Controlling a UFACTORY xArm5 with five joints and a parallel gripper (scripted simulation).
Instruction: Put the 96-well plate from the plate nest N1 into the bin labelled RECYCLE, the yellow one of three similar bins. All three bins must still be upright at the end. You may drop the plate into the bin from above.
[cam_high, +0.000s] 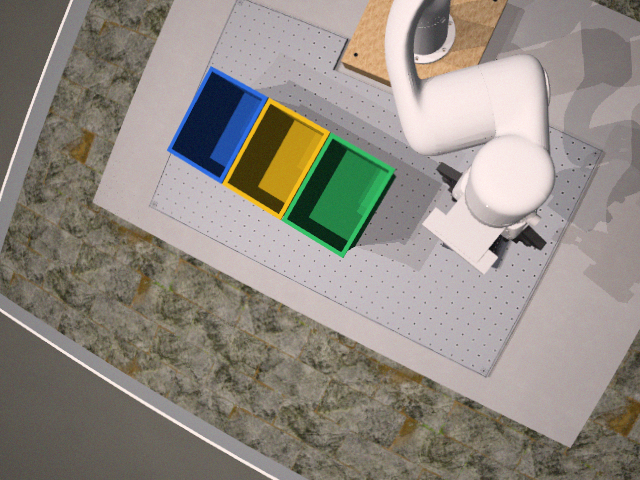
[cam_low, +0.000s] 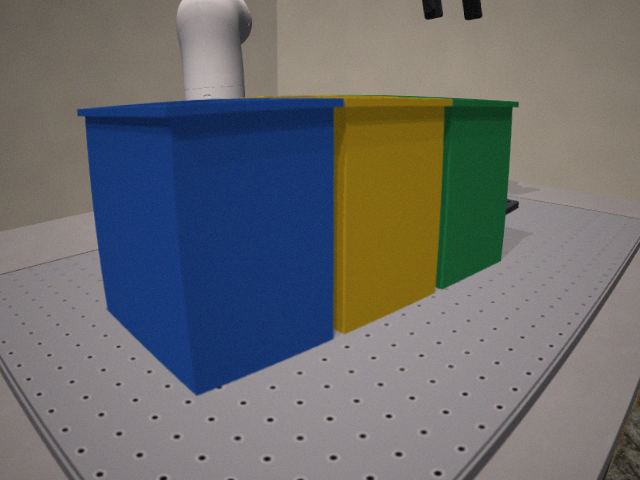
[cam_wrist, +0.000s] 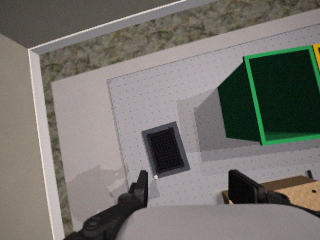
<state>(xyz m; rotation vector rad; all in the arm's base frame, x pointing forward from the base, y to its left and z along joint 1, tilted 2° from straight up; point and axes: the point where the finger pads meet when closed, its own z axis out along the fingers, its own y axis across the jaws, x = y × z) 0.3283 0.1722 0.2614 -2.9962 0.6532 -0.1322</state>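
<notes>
Right now the 96-well plate is 290 mm below my hand, 40 mm to the left of it and 10 mm ahead of it. The rest, counted from my hand: green bin (240 mm to the right, 220 mm below, 30 mm ahead); then grey plate nest (300 mm below, 40 mm to the left, 10 mm ahead); then yellow bin (360 mm to the right, 220 mm below, 10 mm behind).
</notes>
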